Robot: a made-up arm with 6 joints.
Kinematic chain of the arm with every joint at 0, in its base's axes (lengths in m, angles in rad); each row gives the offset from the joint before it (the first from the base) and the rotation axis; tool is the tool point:
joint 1: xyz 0 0 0.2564 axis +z
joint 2: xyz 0 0 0 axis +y
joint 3: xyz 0 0 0.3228 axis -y
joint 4: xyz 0 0 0 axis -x
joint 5: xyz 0.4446 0 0 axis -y
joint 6: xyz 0 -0.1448 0 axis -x
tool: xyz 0 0 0
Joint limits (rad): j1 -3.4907..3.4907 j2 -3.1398..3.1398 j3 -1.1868..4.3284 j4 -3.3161..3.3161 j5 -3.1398..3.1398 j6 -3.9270..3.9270
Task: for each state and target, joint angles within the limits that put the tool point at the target. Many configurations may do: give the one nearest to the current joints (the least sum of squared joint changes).
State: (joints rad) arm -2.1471 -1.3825 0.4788 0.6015 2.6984 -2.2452
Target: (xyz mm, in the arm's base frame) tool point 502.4 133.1 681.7
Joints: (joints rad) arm -3.0958 -1.5388 0.2433 0.7081 2.6984 -2.2452
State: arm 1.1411 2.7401 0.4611 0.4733 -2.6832 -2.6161
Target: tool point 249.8 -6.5 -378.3
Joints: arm 0.5595 2.2040 0.4189 0.3057 -2.6832 -2.6161
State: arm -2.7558 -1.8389 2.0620 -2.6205 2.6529 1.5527
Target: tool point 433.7 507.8 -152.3
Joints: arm -2.1144 -2.0358 1.9373 -2.4178 2.6529 1.5527
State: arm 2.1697 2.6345 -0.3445 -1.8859 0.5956 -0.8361
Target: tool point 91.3 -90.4 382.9
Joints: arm 2.4031 3.1385 -0.9789 -1.6080 0.5956 -0.8361
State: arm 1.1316 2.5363 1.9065 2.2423 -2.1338 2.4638
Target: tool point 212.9 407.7 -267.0
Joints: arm 0.9200 3.0194 2.2952 2.1366 -2.1338 2.4638
